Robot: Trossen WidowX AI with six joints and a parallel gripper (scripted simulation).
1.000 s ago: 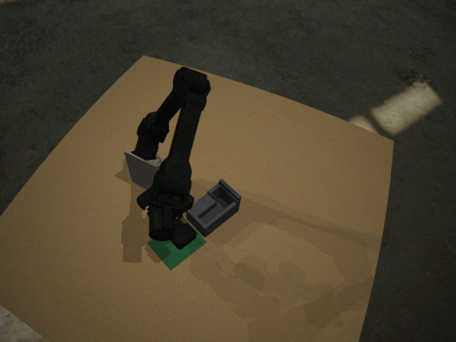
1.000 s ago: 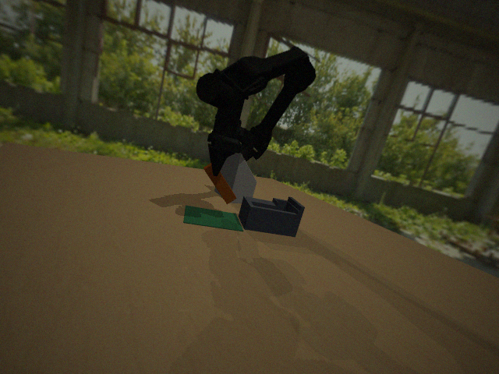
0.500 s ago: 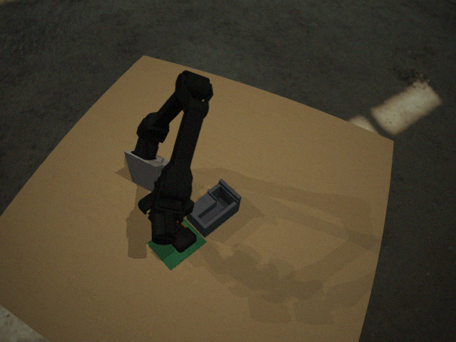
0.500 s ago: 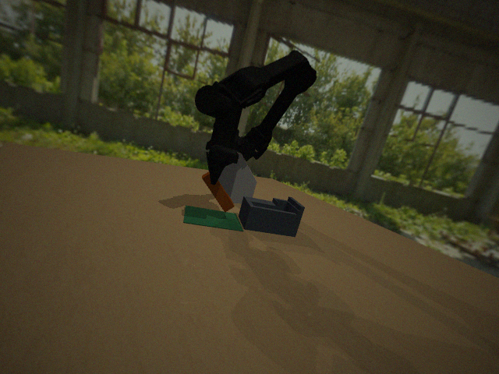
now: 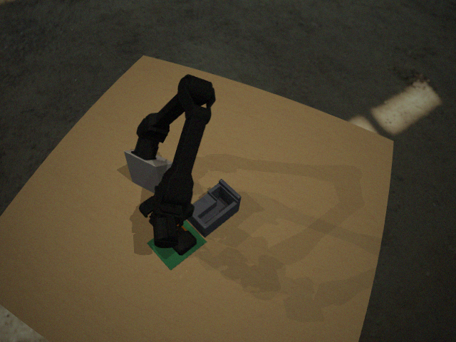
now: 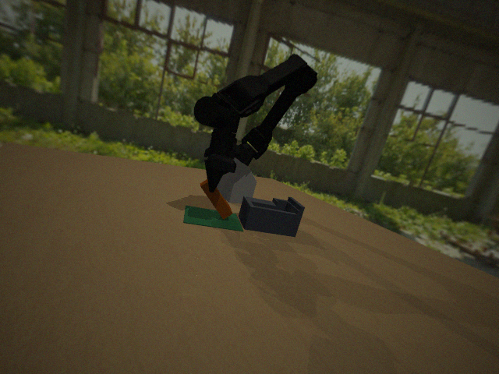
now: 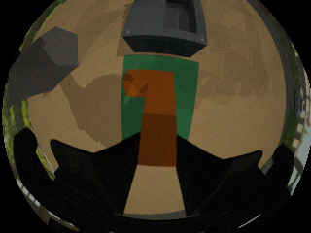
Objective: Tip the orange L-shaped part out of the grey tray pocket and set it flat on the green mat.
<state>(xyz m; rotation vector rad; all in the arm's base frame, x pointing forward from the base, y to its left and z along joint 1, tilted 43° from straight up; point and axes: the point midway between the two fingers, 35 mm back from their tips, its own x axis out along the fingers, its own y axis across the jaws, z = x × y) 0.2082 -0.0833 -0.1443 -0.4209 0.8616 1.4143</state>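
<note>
My gripper tip is now 1 cm past the orange L-shaped part, 3 cm to the right of it and 3 cm above it. From my gripper tip the other things lie so: green mat (1 cm ahead, 2 cm to the left, 9 cm below); tray (5 cm ahead, 17 cm to the left, 9 cm below).
</note>
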